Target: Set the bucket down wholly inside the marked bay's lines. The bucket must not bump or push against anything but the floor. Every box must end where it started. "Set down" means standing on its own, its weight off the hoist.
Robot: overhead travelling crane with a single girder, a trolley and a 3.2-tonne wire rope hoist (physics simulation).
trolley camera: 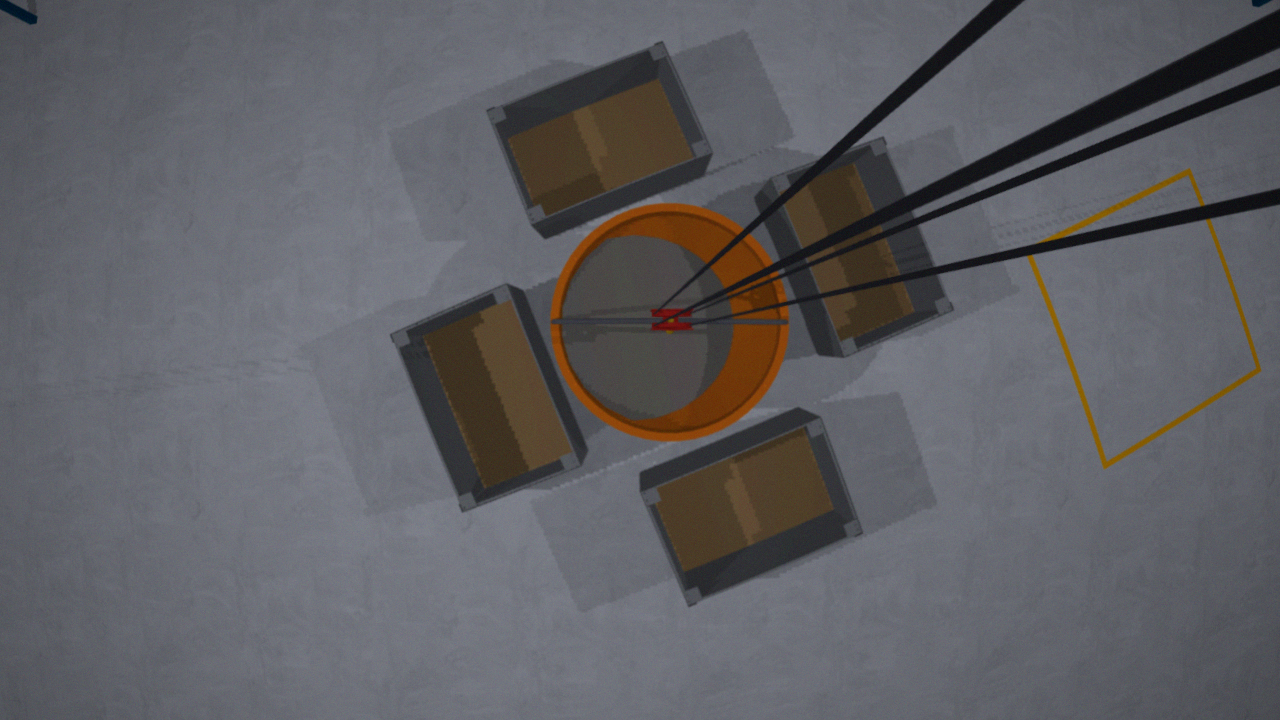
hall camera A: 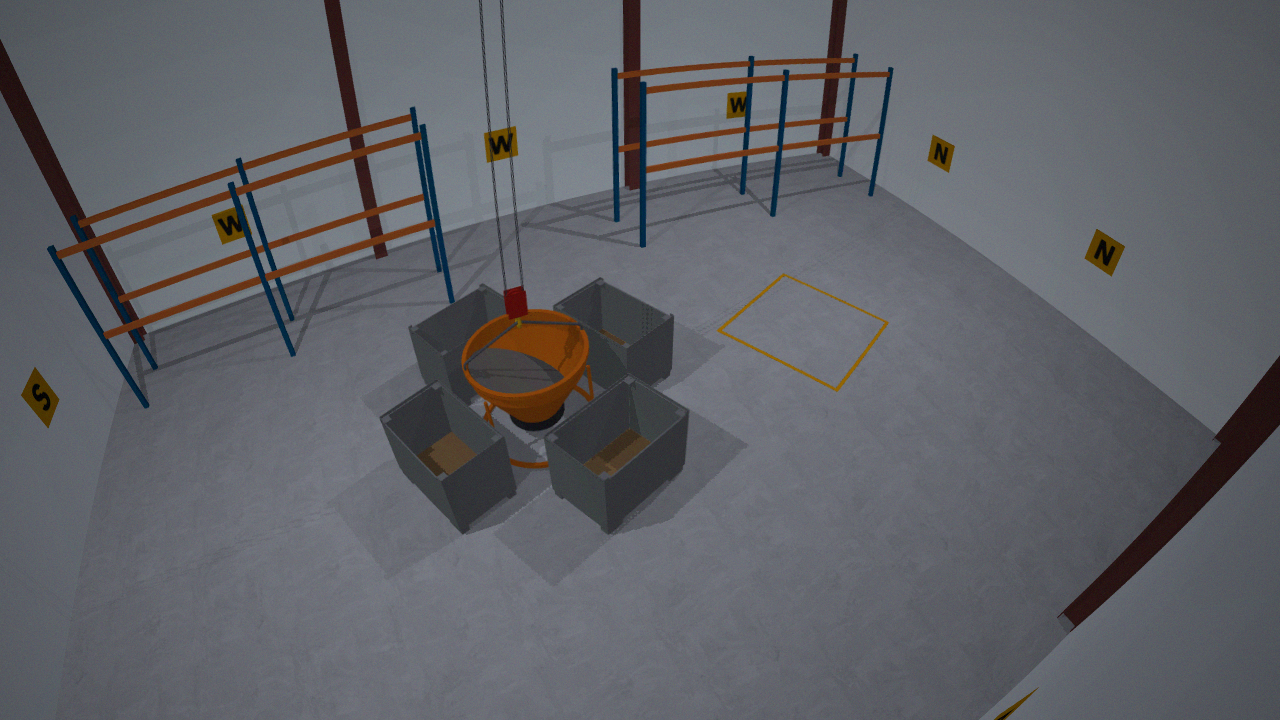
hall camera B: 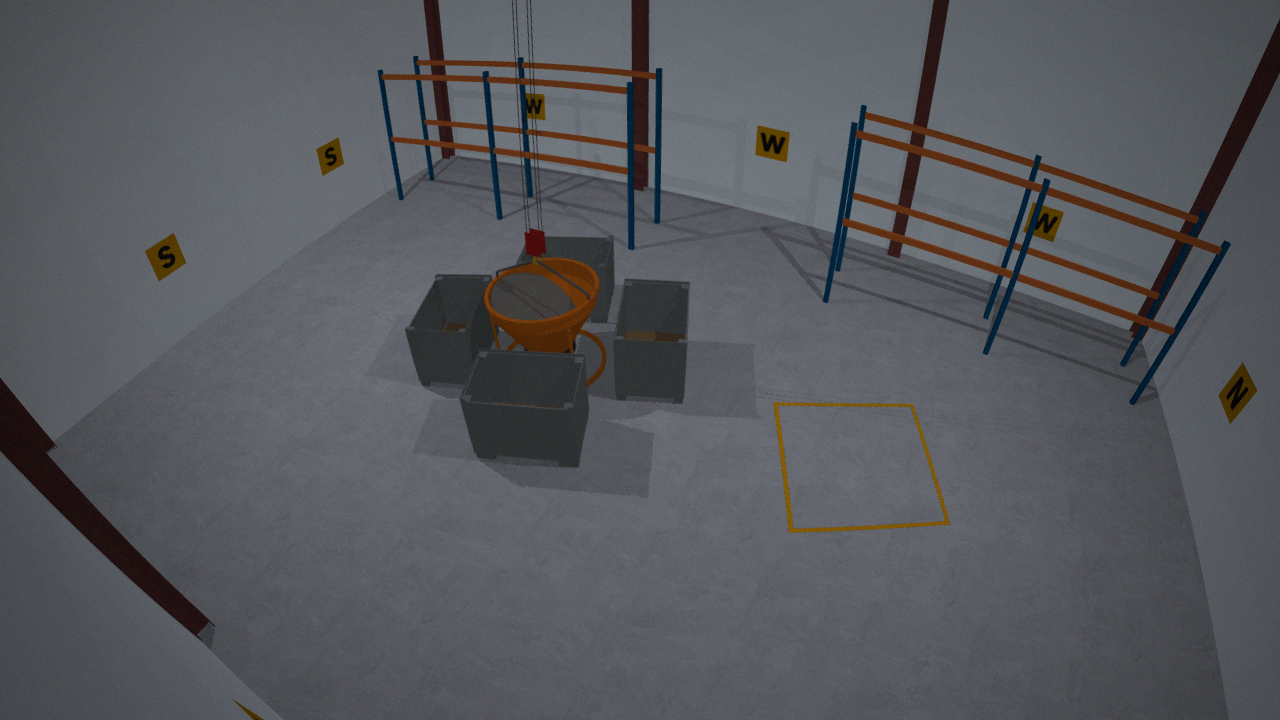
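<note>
The orange bucket (hall camera A: 535,402) (hall camera B: 544,331) (trolley camera: 756,358) is upright amid several grey boxes. In the trolley camera its rim lies close to the left box (trolley camera: 562,407), the right box (trolley camera: 810,304), the upper box (trolley camera: 626,192) and the lower box (trolley camera: 733,452). I cannot tell whether its base ring touches the floor; boxes partly hide it. My hook (hall camera A: 518,322) (hall camera B: 537,259) (trolley camera: 671,319), under the red block, holds the bucket's bail above the rim. The yellow-lined marked bay (hall camera A: 777,360) (hall camera B: 844,404) (trolley camera: 1067,361) lies beyond the right box in the trolley camera.
A blue and orange rack (hall camera A: 261,268) (hall camera B: 1017,265) stands along the W wall, and so does another rack (hall camera A: 642,179) (hall camera B: 631,205). Dark red columns stand at the walls. The right box in the trolley camera stands between the bucket and the bay.
</note>
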